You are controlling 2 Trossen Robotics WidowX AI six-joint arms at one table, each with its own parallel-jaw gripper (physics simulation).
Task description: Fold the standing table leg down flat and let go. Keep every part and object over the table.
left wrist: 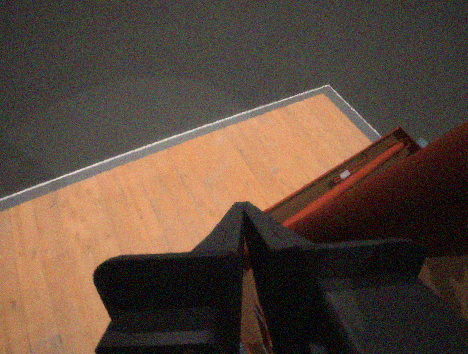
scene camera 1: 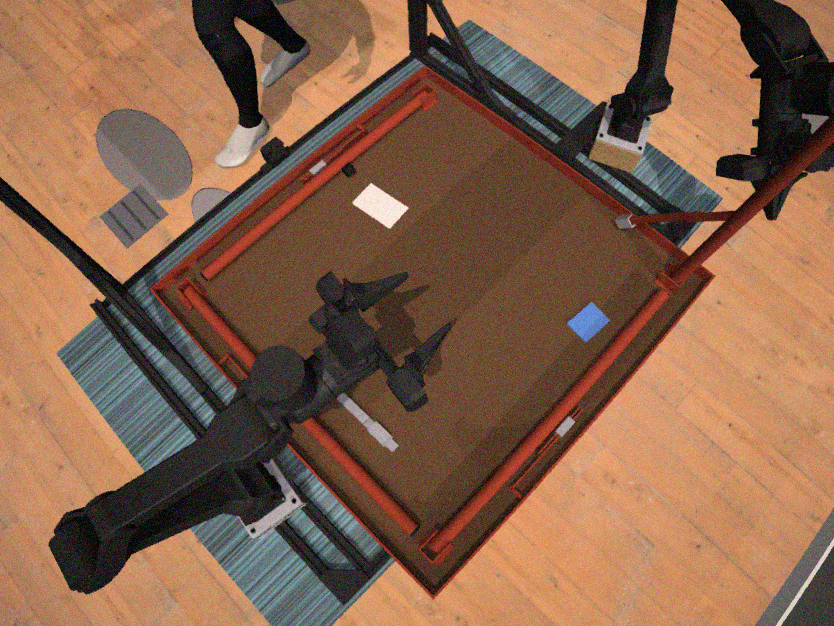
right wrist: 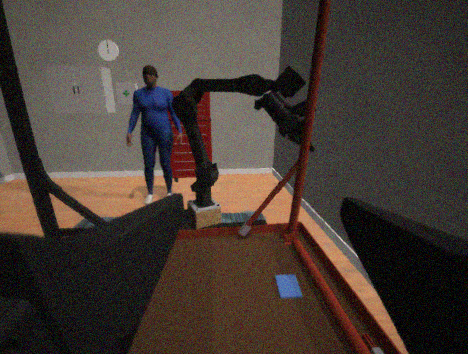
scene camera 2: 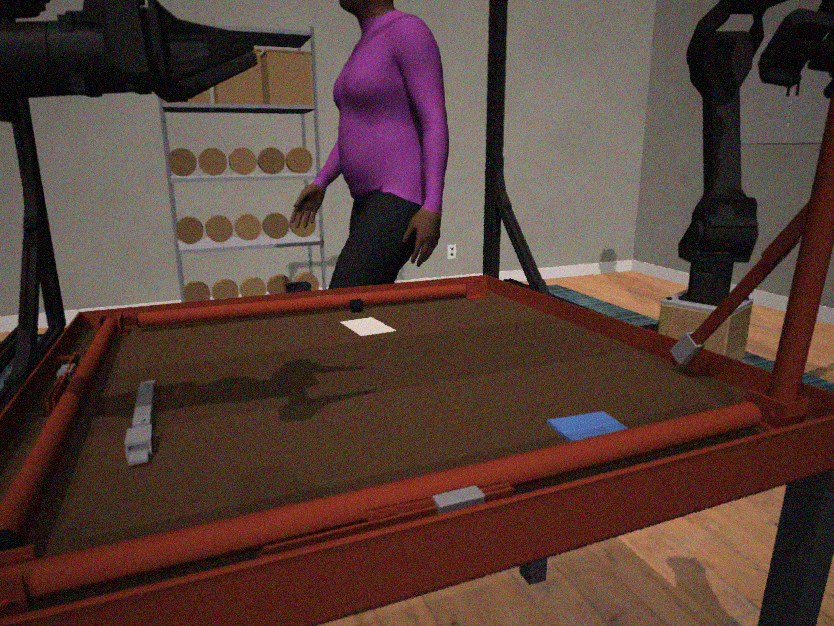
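Pixels of known places: left gripper, between the fingertips: (left wrist: 241, 208) (scene camera 1: 771, 219) (right wrist: 313, 151); right gripper, between the fingertips: (scene camera 1: 428, 299) (right wrist: 261, 204) (scene camera 2: 255, 51); left arm's base, origin of its link: (scene camera 1: 624, 127) (right wrist: 203, 203) (scene camera 2: 707, 299); right arm's base, origin of its link: (scene camera 1: 260, 495).
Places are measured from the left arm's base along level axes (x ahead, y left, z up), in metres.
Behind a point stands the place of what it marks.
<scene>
The red table leg (scene camera 1: 774, 188) {x 0.306, y 0.186, z 0.318 m} (scene camera 2: 801, 289) {x 0.302, y 0.179, z 0.096 m} (right wrist: 298, 190) {x 0.299, y 0.173, z 0.127 m} stands up at the table's right corner in scene camera 1. Its red brace (scene camera 1: 687, 216) {x 0.249, y 0.133, z 0.118 m} (scene camera 2: 747, 283) {x 0.236, y 0.116, z 0.081 m} (right wrist: 270, 201) {x 0.240, y 0.124, z 0.083 m} slopes down to a grey slider (scene camera 1: 625, 221) {x 0.219, y 0.052, z -0.002 m} (scene camera 2: 685, 349) {x 0.220, y 0.055, z -0.012 m} (right wrist: 244, 230) {x 0.218, y 0.049, z -0.011 m} at the table rim. My left gripper (scene camera 1: 774, 214) {x 0.288, y 0.226, z 0.233 m} (left wrist: 241, 208) {x 0.288, y 0.226, z 0.233 m} (right wrist: 313, 151) {x 0.288, y 0.226, z 0.233 m} is shut and empty, high beside the leg; whether it touches the leg is unclear. A large red surface fills the right of the left wrist view, very close. My right gripper (scene camera 1: 429, 297) {x 0.621, y -0.191, z 0.302 m} (right wrist: 261, 204) {x 0.621, y -0.191, z 0.302 m} is open and empty above the table's middle.
Folded red legs (scene camera 1: 316, 185) {x 0.341, y -0.545, z -0.040 m} (scene camera 1: 552, 417) {x 0.622, y 0.032, z -0.015 m} lie along the table edges. A white card (scene camera 1: 380, 205) {x 0.327, y -0.411, z -0.060 m} (scene camera 2: 367, 326) {x 0.329, y -0.408, z -0.059 m}, a blue card (scene camera 1: 588, 321) {x 0.423, y 0.045, z -0.041 m} (scene camera 2: 586, 425) {x 0.425, y 0.045, z -0.042 m} (right wrist: 288, 286) {x 0.426, y 0.044, z -0.042 m} and a grey bar-like part (scene camera 1: 367, 423) {x 0.741, y -0.257, z -0.044 m} (scene camera 2: 141, 421) {x 0.735, y -0.264, z -0.038 m} lie on the table. Dark frame posts (scene camera 2: 495, 134) {x -0.093, y -0.489, z 0.251 m} rise beyond the table.
</scene>
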